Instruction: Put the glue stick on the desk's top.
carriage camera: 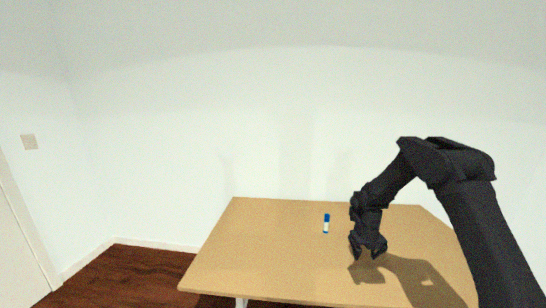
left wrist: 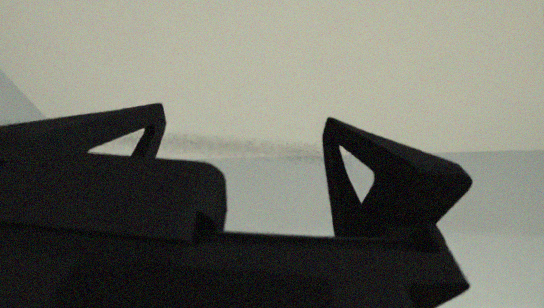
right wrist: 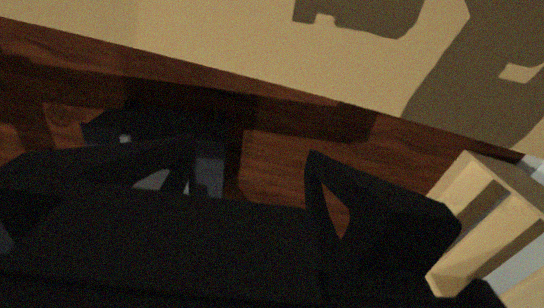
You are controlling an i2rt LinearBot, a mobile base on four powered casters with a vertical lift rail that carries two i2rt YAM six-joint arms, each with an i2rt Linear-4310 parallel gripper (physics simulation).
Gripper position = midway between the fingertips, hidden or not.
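Desk (carriage camera: pixel 259 245), visible also in the right wrist view (right wrist: pixel 467 74). Low wooden shelf unit (right wrist: pixel 473 183) present. My right gripper (carriage camera: pixel 364 258) appears in the right wrist view (right wrist: pixel 251 152) too; my left gripper (left wrist: pixel 245 119) is visible as well.
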